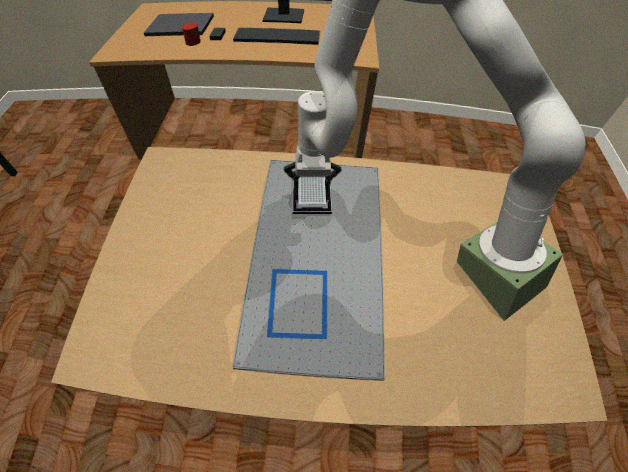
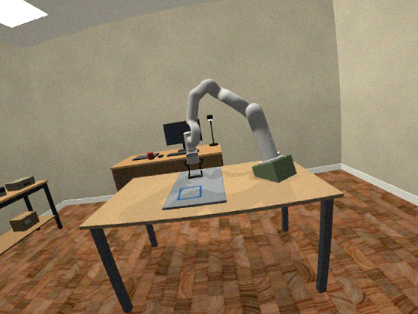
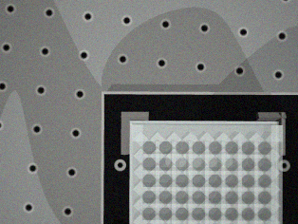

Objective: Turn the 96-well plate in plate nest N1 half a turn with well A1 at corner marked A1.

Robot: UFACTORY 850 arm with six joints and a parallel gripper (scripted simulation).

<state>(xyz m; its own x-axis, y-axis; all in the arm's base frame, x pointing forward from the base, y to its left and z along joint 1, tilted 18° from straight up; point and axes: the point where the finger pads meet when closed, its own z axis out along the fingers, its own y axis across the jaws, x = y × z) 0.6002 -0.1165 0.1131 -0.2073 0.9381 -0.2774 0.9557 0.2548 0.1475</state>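
Now: hand 30 mm above the 96-well plate. The rest, counted from my hand: plate nest 40 mm below.
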